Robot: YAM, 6 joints.
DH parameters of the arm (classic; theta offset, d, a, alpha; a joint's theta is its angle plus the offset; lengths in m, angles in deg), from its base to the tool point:
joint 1: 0 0.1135 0.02 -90
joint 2: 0 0 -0.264 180
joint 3: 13.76 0 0.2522 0
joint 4: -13.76 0 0.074 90
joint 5: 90 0 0 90
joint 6: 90 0.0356 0 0
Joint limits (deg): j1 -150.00..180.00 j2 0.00..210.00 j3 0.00..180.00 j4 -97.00..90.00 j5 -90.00..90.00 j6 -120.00..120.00
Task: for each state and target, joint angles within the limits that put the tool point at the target. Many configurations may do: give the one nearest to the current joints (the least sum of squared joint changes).
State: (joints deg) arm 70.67 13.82 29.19 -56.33 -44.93 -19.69
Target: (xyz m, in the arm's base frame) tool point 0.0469 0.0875 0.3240
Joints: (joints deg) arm 49.01 29.06 46.02 -44.11 -38.14 -19.69
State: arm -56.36 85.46 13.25 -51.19 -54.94 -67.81
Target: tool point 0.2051 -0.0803 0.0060
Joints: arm -28.76 124.74 41.03 -30.03 -52.57 -67.81
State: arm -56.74 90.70 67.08 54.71 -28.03 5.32
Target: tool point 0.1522 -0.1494 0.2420
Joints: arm -49.89 61.17 17.58 56.26 -34.48 5.32
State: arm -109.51 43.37 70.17 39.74 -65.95 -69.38
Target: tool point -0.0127 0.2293 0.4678
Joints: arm -78.54 5.38 71.10 44.78 -68.42 -69.38
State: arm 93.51 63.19 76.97 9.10 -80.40 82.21
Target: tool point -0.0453 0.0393 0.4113
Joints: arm 102.66 25.12 49.43 -0.57 -88.23 82.21
